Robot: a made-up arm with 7 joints.
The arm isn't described. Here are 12 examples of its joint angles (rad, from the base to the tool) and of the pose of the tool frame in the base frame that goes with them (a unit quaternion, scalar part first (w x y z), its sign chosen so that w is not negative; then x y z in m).
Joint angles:
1: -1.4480 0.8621 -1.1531 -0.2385 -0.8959 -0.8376 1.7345
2: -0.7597 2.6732 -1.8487 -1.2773 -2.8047 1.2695 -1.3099
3: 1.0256 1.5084 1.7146 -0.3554 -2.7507 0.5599 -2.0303
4: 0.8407 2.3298 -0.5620 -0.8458 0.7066 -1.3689 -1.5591
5: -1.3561 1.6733 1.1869 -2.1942 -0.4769 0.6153 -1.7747
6: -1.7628 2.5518 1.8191 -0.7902 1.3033 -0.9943 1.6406
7: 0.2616 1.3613 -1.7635 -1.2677 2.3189 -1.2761 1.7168
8: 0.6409 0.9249 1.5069 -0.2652 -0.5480 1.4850 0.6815
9: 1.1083 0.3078 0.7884 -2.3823 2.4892 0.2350 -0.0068
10: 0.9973 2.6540 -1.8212 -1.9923 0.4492 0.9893 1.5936
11: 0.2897 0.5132 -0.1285 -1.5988 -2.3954 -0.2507 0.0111
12: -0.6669 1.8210 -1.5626 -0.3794 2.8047 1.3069 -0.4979
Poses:
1: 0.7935 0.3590 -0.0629 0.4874 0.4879 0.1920 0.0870
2: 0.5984 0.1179 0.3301 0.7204 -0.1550 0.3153 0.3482
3: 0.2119 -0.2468 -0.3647 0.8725 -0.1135 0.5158 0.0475
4: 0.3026 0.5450 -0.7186 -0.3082 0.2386 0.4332 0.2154
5: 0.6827 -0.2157 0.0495 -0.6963 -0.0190 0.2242 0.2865
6: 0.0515 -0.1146 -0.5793 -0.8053 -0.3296 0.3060 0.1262
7: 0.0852 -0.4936 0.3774 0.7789 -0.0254 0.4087 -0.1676
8: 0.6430 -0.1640 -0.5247 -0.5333 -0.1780 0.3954 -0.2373
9: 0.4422 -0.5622 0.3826 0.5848 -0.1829 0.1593 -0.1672
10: 0.4063 -0.8460 -0.1245 -0.3219 0.0625 0.2757 0.2162
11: 0.2873 0.6670 -0.6796 -0.1033 0.1101 0.1688 -0.3877
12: 0.3459 0.1603 0.5573 0.7376 0.0911 0.4669 0.2204
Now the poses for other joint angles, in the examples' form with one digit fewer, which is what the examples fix.
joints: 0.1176 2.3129 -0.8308 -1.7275 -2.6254 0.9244 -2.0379
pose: 0.843 0.305 0.183 0.404 0.148 0.386 0.181
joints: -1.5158 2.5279 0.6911 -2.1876 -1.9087 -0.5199 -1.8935
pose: 0.682 -0.245 -0.610 0.319 -0.188 0.088 0.348
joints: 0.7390 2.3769 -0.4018 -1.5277 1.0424 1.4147 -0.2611
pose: 0.081 -0.941 -0.254 -0.209 0.231 0.356 0.155
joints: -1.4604 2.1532 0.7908 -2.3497 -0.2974 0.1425 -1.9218
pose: 0.962 -0.131 0.108 -0.213 -0.122 0.132 0.300
